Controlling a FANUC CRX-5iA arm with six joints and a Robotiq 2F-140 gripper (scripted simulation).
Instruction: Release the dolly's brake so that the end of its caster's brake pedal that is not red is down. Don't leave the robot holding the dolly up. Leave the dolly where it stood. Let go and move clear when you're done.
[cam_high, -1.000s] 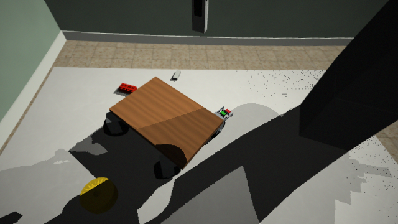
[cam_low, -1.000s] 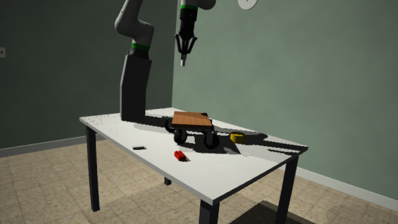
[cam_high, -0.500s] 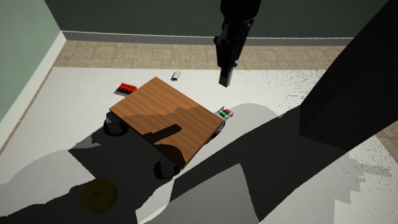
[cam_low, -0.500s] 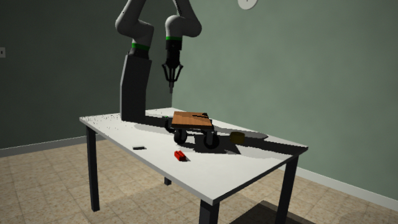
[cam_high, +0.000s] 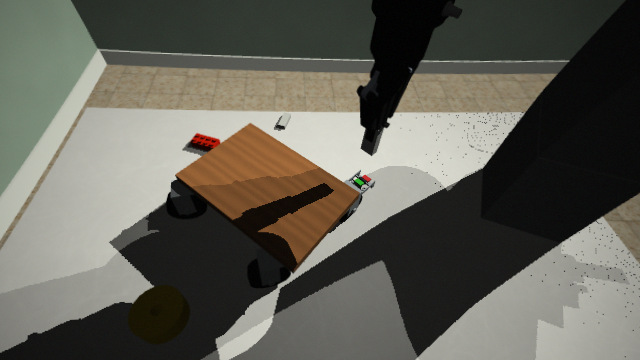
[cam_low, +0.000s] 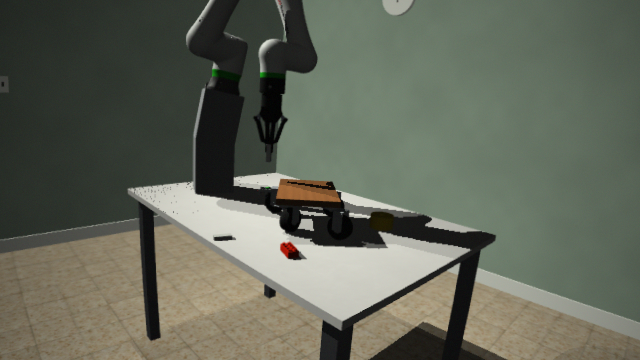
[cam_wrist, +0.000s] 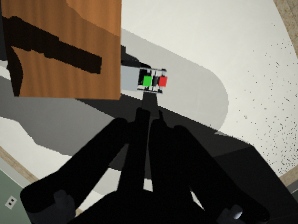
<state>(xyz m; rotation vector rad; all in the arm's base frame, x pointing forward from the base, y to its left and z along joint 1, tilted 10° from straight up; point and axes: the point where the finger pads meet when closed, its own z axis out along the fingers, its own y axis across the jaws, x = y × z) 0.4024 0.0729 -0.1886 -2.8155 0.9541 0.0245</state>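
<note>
Right now my hand is 14 cm above the brake pedal, 1 cm to the left of it and 1 cm past it. Round my hand: yellow disc 33 cm ahead, 29 cm to the left, 20 cm below; red brick 39 cm ahead, 21 cm below, 13 cm to the right; white block 26 cm to the right, 22 cm below, 21 cm ahead.
</note>
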